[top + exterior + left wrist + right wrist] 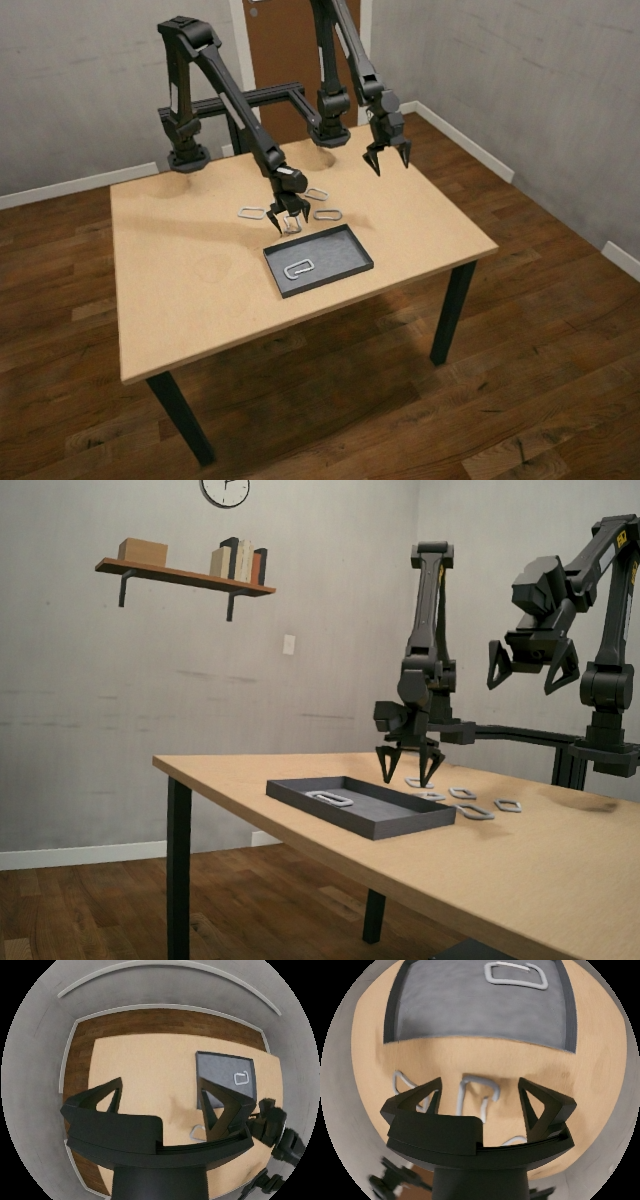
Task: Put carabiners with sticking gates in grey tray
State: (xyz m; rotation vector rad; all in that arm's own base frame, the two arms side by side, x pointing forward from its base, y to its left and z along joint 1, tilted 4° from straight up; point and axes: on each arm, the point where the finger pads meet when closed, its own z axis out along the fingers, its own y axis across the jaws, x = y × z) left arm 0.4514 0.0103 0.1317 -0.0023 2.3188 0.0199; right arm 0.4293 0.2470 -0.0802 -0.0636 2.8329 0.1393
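My right gripper is now 150 mm short of the grey tray, 40 mm to the right of it and 30 mm above it.
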